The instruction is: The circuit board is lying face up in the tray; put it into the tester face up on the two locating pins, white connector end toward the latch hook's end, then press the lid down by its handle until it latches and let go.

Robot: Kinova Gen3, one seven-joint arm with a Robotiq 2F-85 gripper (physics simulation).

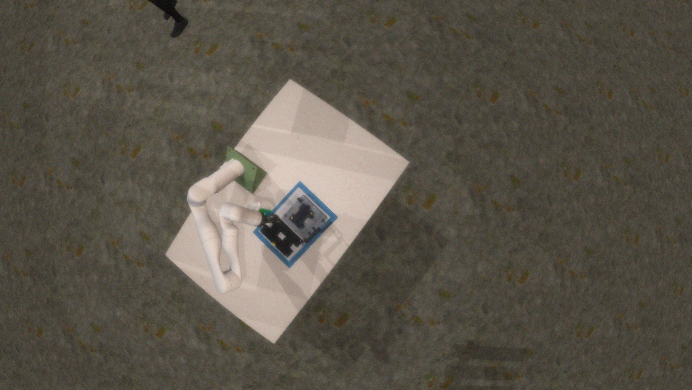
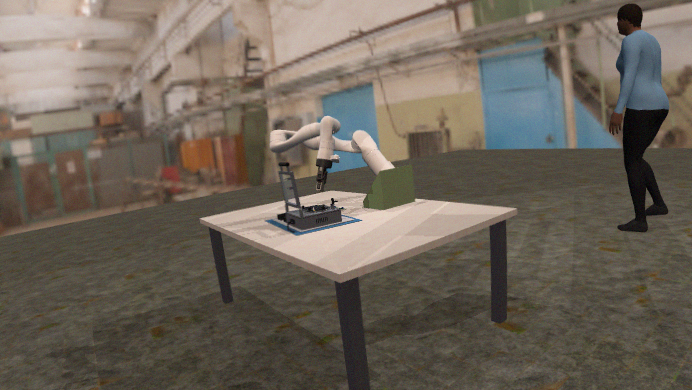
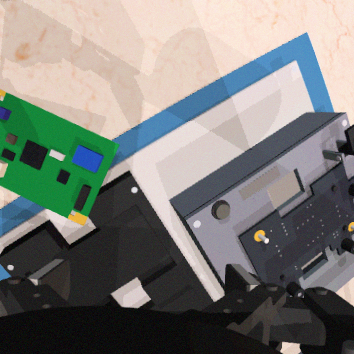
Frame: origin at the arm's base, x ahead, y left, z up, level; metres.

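Seen in the pictures: gripper, fingertip midpoint: (image 1: 271,222) (image 2: 319,191) (image 3: 147,279); arm's base, link origin: (image 1: 237,167) (image 2: 390,180).
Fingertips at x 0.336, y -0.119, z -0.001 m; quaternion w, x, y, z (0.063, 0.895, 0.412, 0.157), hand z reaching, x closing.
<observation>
Pixels of each thing's top centre, then the offset from my fingertips to it. "pt": a spot on its surface instead. Level surfaces: height alone.
- green circuit board, top centre: (image 3: 31,159) (image 1: 261,215) dy -0.022, dx -0.088, dz -0.080 m
- grey tester, surface spot: (image 3: 274,197) pt dy +0.131, dx +0.094, dz -0.111 m
- locating pin, top centre: (image 3: 266,240) dy +0.077, dx +0.066, dz -0.037 m
- blue-edged mat, surface height: dz -0.115 m
- white table, surface height: dz -0.117 m
The green circuit board (image 3: 49,154) (image 1: 265,211) lies face up, with chips and a blue part showing. It rests over the far-left corner of the black tray (image 3: 123,228) (image 1: 282,240) and overhangs onto the table. The grey tester (image 3: 274,197) (image 1: 304,215) (image 2: 316,219) stands to the right of the tray, its lid (image 2: 289,189) raised upright. A locating pin (image 3: 260,237) with a yellow collar shows in its bed. My gripper (image 3: 147,279) (image 1: 270,220) (image 2: 319,186) is open and empty, above the tray between board and tester.
Tray and tester sit on a blue-edged mat (image 3: 218,91) (image 2: 351,219) on the white table (image 1: 310,135) (image 2: 411,232). The arm's green base block (image 2: 391,186) (image 1: 248,169) stands behind. A person (image 2: 639,97) walks on the floor at the far right.
</observation>
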